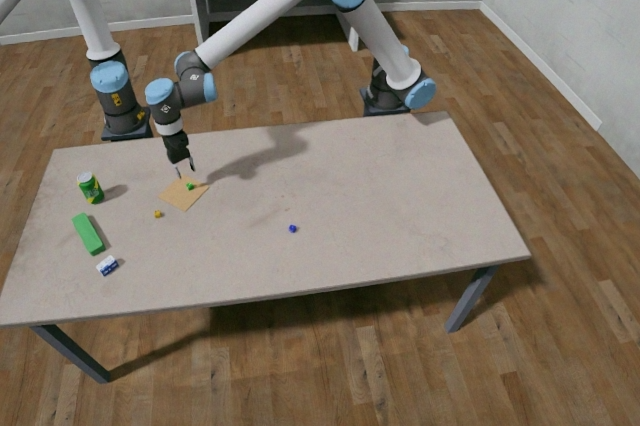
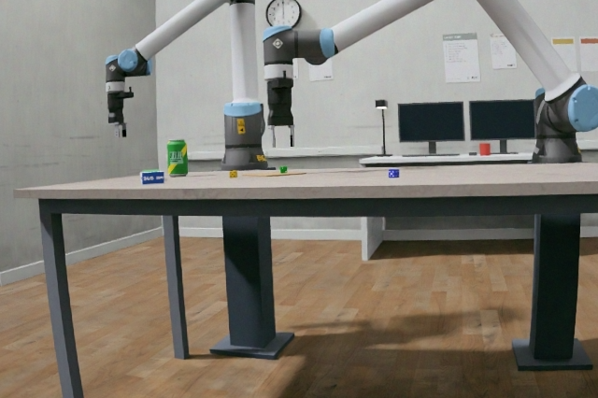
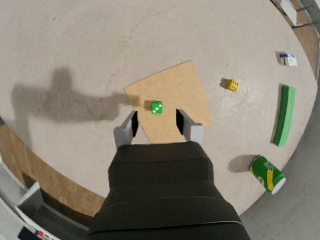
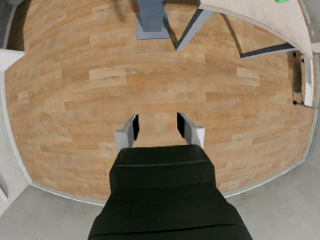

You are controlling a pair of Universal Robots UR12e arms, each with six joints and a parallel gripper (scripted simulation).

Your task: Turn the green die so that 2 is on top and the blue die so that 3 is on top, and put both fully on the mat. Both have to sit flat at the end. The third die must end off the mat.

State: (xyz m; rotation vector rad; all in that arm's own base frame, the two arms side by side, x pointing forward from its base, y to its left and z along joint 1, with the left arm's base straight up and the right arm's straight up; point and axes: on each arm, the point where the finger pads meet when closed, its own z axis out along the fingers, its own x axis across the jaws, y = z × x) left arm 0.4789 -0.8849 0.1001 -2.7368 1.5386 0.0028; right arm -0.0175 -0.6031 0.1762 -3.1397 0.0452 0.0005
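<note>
The green die lies 90 mm below my left hand. From my left hand the other things lie so: yellow die 120 mm ahead, 110 mm to the right, 90 mm below; white box 320 mm ahead, 260 mm to the right, 80 mm below; tan mat 10 mm ahead, 30 mm to the right, 100 mm below.
</note>
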